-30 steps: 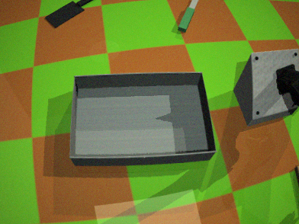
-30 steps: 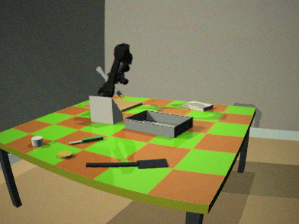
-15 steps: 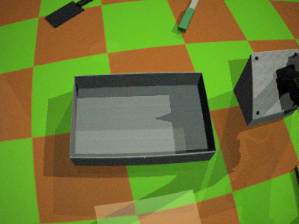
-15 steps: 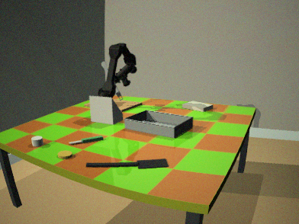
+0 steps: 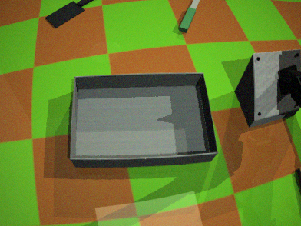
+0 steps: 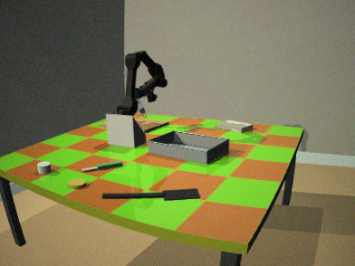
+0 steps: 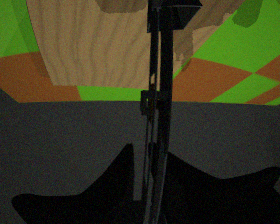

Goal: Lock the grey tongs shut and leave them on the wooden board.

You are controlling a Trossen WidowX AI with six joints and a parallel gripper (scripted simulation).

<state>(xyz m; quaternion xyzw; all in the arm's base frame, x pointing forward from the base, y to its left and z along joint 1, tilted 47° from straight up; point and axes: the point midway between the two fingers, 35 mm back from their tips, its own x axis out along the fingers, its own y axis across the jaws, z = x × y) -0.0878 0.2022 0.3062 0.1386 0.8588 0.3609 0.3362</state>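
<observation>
Now: the wooden board 150 mm below my gripper tip. From my gripper tip the other things lie so: grey roasting tin (470 mm ahead, 410 mm to the right, 130 mm below); yellow disc (210 mm ahead, 920 mm to the right, 150 mm below); pale flat board (600 mm ahead, 60 mm to the left, 140 mm below).
</observation>
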